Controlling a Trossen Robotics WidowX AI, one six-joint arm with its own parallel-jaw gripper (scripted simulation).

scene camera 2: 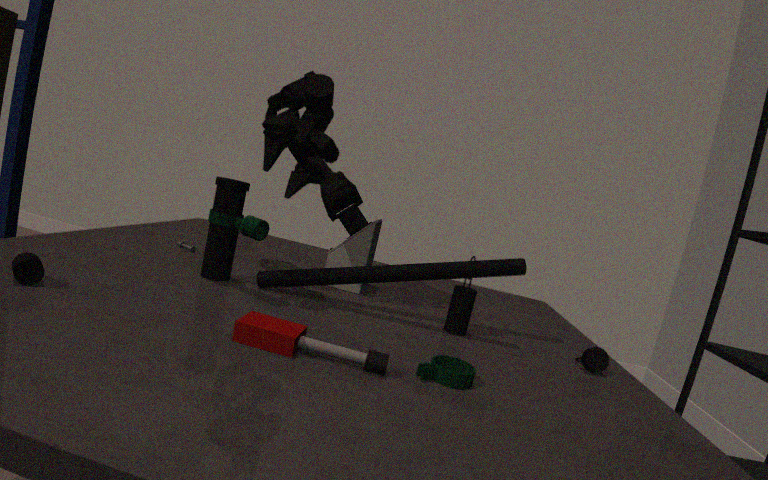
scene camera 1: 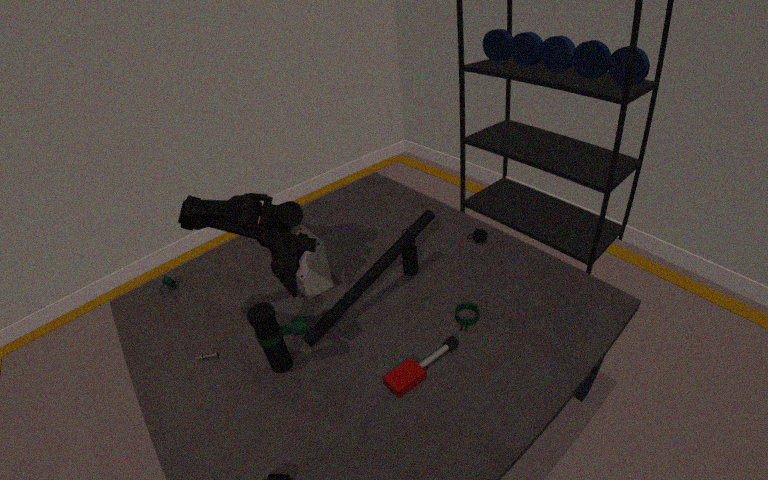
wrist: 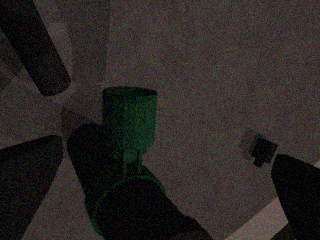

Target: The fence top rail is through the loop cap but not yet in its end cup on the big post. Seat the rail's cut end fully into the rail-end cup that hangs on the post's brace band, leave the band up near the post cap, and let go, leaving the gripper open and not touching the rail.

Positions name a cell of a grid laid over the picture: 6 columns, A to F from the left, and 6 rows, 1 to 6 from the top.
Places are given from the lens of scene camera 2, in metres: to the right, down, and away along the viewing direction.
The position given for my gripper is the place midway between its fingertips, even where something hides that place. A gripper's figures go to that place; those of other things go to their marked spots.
my gripper (scene camera 2: C3): -0.21, -0.11, 0.88
dark rail (scene camera 2: D4): 0.12, 0.06, 0.91
